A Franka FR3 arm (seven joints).
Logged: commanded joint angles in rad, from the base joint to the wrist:
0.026 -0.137 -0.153 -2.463 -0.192 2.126 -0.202
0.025 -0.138 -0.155 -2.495 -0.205 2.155 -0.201
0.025 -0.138 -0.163 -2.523 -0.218 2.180 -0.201
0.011 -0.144 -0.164 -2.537 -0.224 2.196 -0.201
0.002 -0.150 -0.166 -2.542 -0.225 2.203 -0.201
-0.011 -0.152 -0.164 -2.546 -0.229 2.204 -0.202
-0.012 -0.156 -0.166 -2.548 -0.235 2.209 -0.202
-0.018 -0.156 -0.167 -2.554 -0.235 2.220 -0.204
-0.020 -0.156 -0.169 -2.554 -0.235 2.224 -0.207
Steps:
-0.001 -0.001 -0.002 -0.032 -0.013 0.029 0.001
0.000 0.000 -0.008 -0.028 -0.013 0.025 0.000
-0.014 -0.006 -0.001 -0.014 -0.006 0.016 0.000
-0.009 -0.006 -0.002 -0.005 -0.001 0.007 0.000
-0.013 -0.002 0.002 -0.004 -0.004 0.001 -0.001
-0.001 -0.004 -0.002 -0.002 -0.006 0.005 0.000
-0.006 0.000 -0.001 -0.006 0.000 0.011 -0.002
-0.002 0.000 -0.002 0.000 0.000 0.004 -0.003

